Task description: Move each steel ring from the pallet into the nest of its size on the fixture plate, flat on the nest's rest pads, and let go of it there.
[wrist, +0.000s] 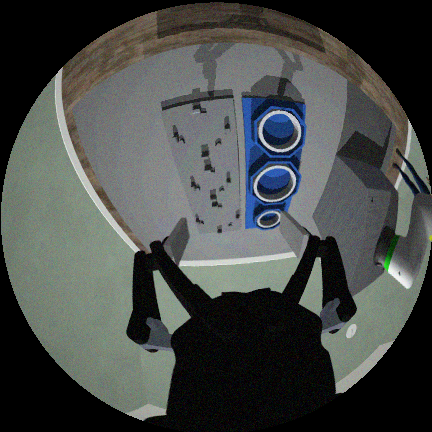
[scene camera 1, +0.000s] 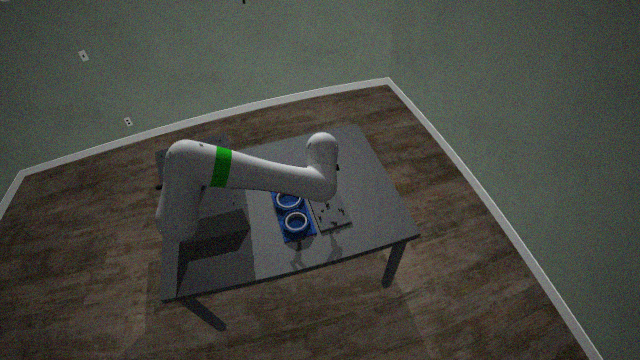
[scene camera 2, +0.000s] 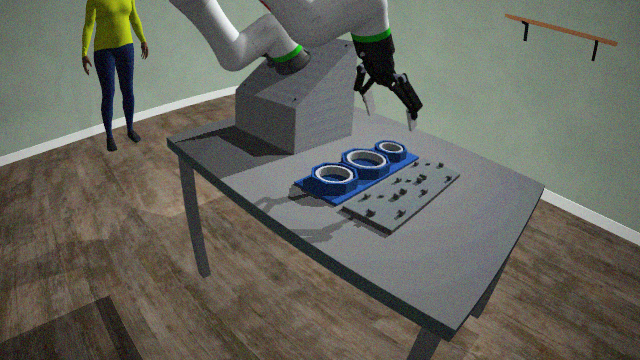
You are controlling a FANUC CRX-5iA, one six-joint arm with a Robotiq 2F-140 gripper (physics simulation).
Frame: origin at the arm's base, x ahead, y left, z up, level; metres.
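Seen in the pictures: gripper, fingertip midpoint: (wrist: 234, 223) (scene camera 2: 392, 119); arm's base, link origin: (wrist: 381, 245) (scene camera 2: 293, 62).
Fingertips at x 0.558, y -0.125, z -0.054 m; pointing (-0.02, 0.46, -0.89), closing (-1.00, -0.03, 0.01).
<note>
Offsets run from my fingertips to a thing's top centre. "pt": to the spot under its first point. Level surfaces: height alone.
A blue pallet {0.079 m left, 0.136 m back, 0.220 m down} (scene camera 1: 300, 236) (scene camera 2: 345, 198) (wrist: 248, 150) holds three pale steel rings in raised seats. The medium ring {pt 0.068 m right, 0.173 m back, 0.191 m down} (scene camera 1: 286, 222) (scene camera 2: 316, 175) (wrist: 259, 131) is at one end, the large ring (scene camera 1: 289, 208) (scene camera 2: 348, 159) (wrist: 255, 185) in the middle and the small ring {pt 0.196 m left, 0.171 m back, 0.192 m down} (scene camera 2: 379, 147) (wrist: 258, 220) at the other end. The grey fixture plate {0.089 m left, 0.044 m ahead, 0.216 m down} (scene camera 1: 336, 220) (scene camera 2: 389, 223) (wrist: 200, 127) lies beside it with small dark pads and pins and no ring. My gripper (scene camera 2: 391, 116) (wrist: 234, 223) is open and empty, above the table beyond the small-ring end. The arm hides it in scene camera 1.
The grey table {0.228 m down} (scene camera 1: 372, 200) (scene camera 2: 450, 260) carries a large pedestal block (scene camera 1: 220, 235) (scene camera 2: 320, 120) (wrist: 350, 210) under the arm base. The arm (scene camera 1: 265, 172) reaches over the pallet in scene camera 1. A person in yellow (scene camera 2: 114, 30) stands behind the table; a wall shelf (scene camera 2: 560, 30) is at the right.
</note>
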